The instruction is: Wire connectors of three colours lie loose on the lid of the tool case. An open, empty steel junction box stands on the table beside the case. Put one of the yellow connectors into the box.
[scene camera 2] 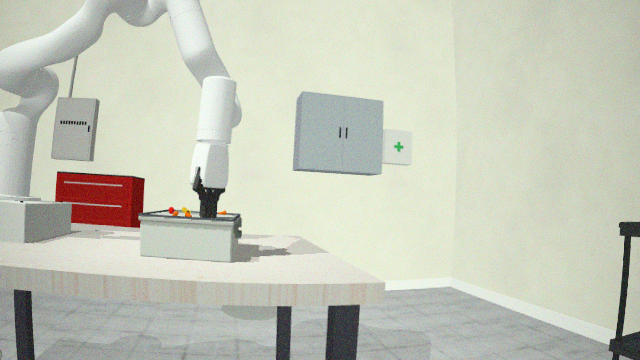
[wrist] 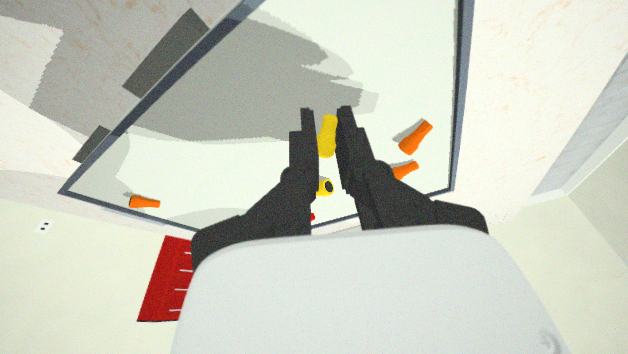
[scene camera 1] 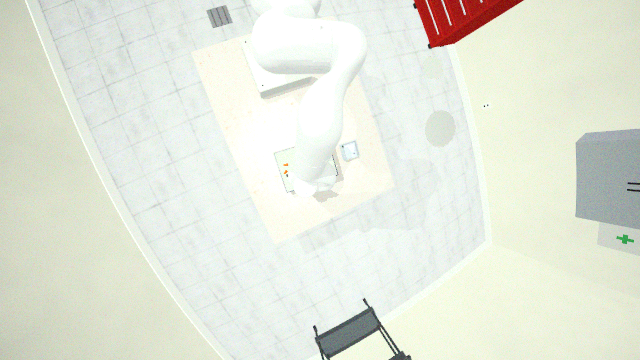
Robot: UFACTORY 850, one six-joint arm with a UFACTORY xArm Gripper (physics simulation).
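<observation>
My gripper (scene camera 2: 208, 215) (wrist: 324, 126) is shut on a yellow connector (wrist: 327, 136), with its fingertips down at the lid of the tool case (scene camera 1: 279, 157) (scene camera 2: 187, 240) (wrist: 400, 50). The arm hides the gripper in scene camera 1. A second yellow connector (scene camera 2: 184, 210) (wrist: 325, 187) lies on the lid close to the fingers. A red connector (scene camera 2: 171, 210) (wrist: 312, 217) is mostly behind a finger in the wrist view. The open steel junction box (scene camera 1: 350, 150) stands beside the case and does not show in the other views.
Two orange connectors (wrist: 415, 138) (wrist: 405, 170) lie right of the fingers in the wrist view, and another orange connector (wrist: 144, 202) lies far left. The lid has a raised dark rim (wrist: 462, 95). The table (scene camera 1: 275, 220) (scene camera 2: 310, 270) bears the case and the arm's base (scene camera 2: 47, 222).
</observation>
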